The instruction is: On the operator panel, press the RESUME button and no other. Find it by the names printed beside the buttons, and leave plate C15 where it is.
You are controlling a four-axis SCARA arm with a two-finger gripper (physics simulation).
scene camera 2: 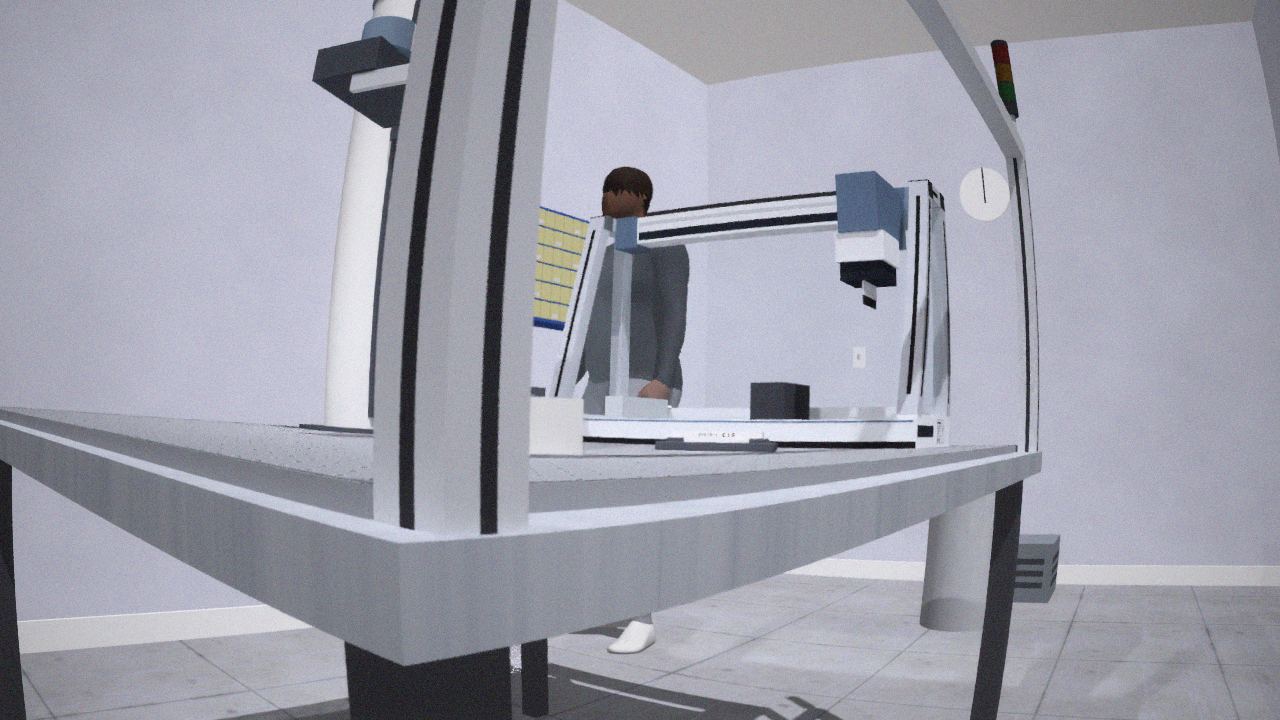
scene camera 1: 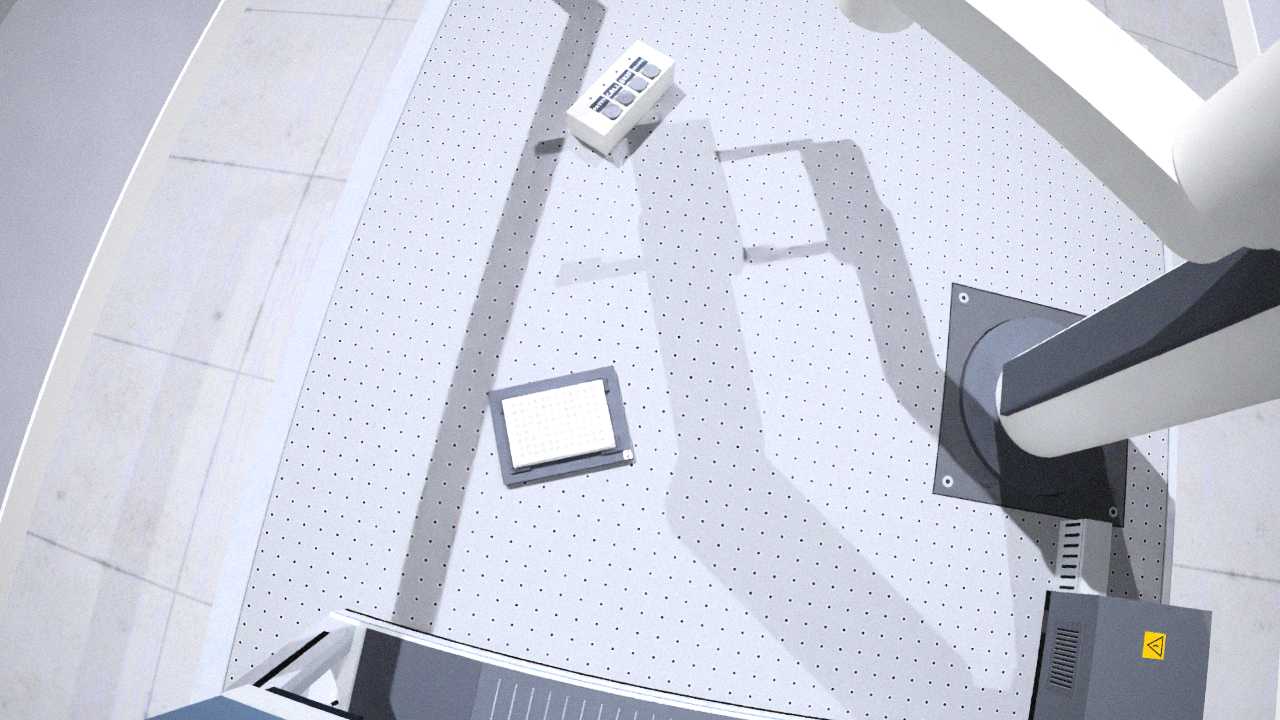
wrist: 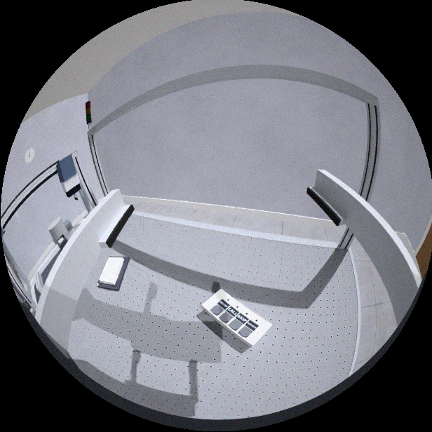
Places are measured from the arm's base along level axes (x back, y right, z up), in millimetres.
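Pixels of known places: arm's base, origin of its link: [scene camera 1: 1035, 406].
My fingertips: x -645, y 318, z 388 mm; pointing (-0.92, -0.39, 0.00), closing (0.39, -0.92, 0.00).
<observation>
Ahead of a thing's pixels: the offset from my fingertips to its top centre. "pt": to the spot under its first point.
The operator panel @(dy +6, dx -17, dz -319 mm) [scene camera 1: 640, 109] [scene camera 2: 556, 428] [wrist: 212, 299] is a cream box with a row of round grey buttons and dark name labels. In the wrist view, the two middle labels read CALL and SKIP; the outer two are too small to read surely. White plate C15 @(dy -476, dx +9, dz -348 mm) [scene camera 1: 559, 422] [scene camera 2: 716, 436] [wrist: 112, 270] lies in a dark holder [scene camera 1: 572, 474] [scene camera 2: 760, 445], apart from the panel. My gripper [wrist: 219, 185] is open, its two fingers wide apart with nothing between them. It is high above the table, and the panel shows below and between the fingers in the wrist view.
The arm's round base stands on a dark mounting plate @(dy -318, dx +645, dz -374 mm) [scene camera 1: 971, 447] at the right in scene camera 1. A grey control box @(pt dy -644, dx +705, dz -260 mm) [scene camera 1: 1109, 662] is near it. A framed machine with a blue head @(pt dy -783, dx -112, dz +51 mm) [scene camera 2: 866, 204] stands beyond the plate. A thick post @(pt dy +404, dx -399, dz -302 mm) [scene camera 2: 460, 268] rises at the table corner.
</observation>
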